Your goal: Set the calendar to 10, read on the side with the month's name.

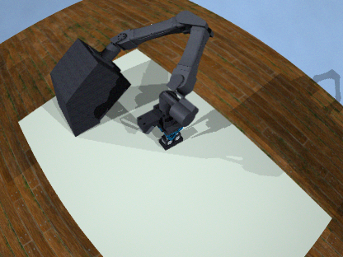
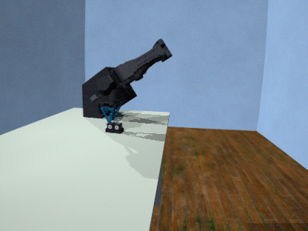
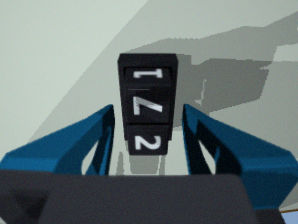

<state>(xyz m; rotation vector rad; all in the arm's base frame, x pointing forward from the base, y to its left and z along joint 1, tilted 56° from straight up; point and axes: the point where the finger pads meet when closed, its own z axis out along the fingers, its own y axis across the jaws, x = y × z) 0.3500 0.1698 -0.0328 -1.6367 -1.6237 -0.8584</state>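
Now: the black tray 50 mm below my hand and 20 mm to the left of it.
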